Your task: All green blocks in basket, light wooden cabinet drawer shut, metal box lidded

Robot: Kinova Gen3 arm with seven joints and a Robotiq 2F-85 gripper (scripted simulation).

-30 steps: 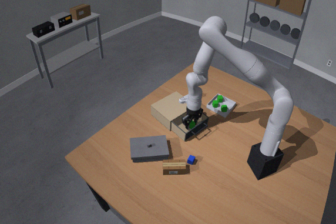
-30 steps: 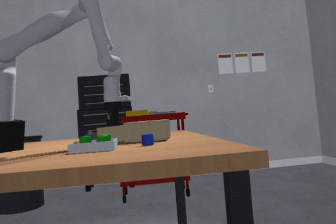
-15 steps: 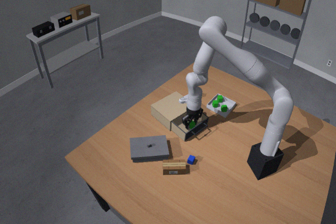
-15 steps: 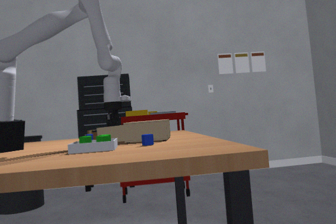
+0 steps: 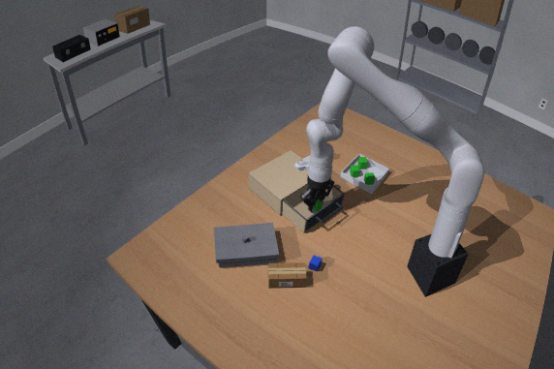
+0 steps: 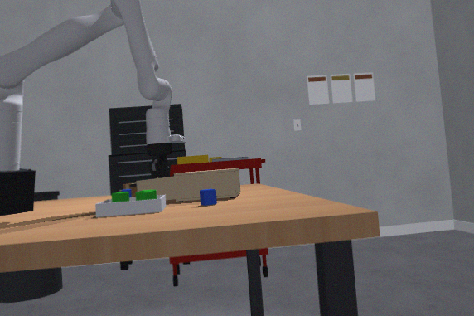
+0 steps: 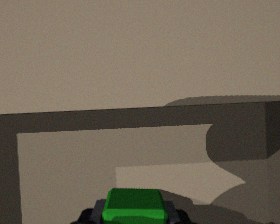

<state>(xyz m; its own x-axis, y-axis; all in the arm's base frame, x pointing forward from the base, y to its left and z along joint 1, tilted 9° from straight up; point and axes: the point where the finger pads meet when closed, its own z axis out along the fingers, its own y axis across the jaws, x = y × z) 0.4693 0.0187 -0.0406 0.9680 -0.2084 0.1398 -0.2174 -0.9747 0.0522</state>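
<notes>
Now: the drawer 10 mm ahead of my hand. The rest, counted from my hand: metal box: 280 mm to the left, 60 mm ahead, 10 mm below; then white basket: 280 mm to the right, 40 mm behind, 20 mm below; then light wooden cabinet: 80 mm ahead, 10 mm to the right.
</notes>
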